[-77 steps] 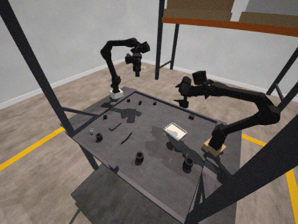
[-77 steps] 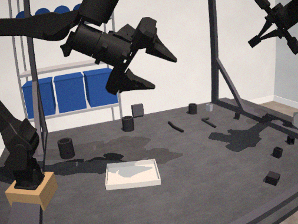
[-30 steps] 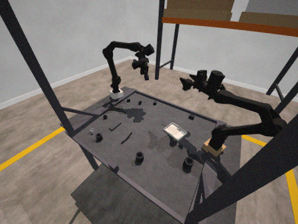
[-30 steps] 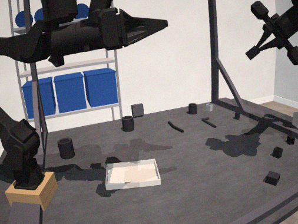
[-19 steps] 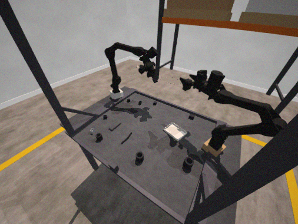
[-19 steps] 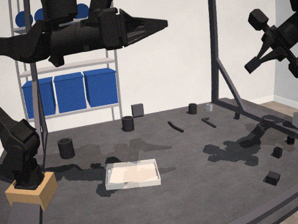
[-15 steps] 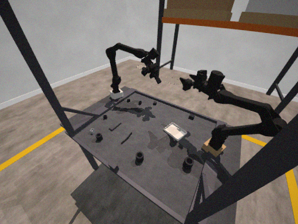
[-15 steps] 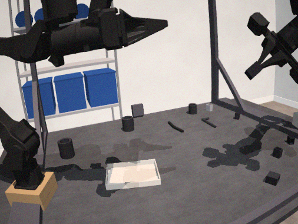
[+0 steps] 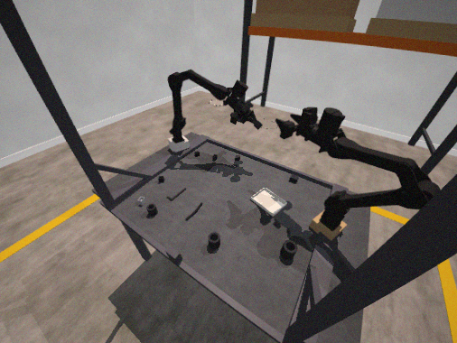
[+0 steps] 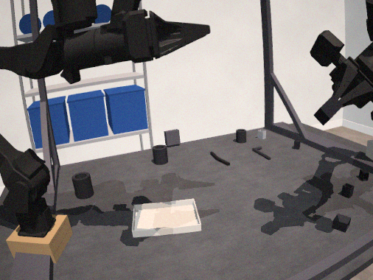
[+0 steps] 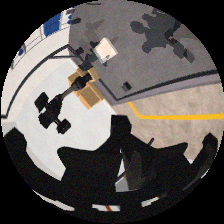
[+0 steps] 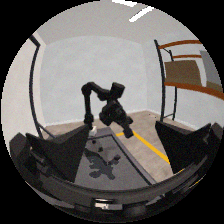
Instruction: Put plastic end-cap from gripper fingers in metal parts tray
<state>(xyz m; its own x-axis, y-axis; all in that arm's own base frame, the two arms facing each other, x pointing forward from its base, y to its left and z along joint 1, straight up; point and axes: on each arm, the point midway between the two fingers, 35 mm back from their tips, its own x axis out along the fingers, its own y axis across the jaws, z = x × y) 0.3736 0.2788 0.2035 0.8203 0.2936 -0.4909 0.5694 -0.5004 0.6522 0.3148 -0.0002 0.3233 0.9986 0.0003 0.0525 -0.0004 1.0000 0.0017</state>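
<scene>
The plastic end-cap lies 3 cm to the right of my left hand and 2 cm below it. Round my left hand: white metal parts tray: 20 cm behind, 25 cm to the right, 27 cm below.
Now: right hand 9 cm short of the plastic end-cap, 19 cm to the right of it and 11 cm above it. Also, from my right hand: white metal parts tray: 11 cm behind, 3 cm to the right, 37 cm below.
</scene>
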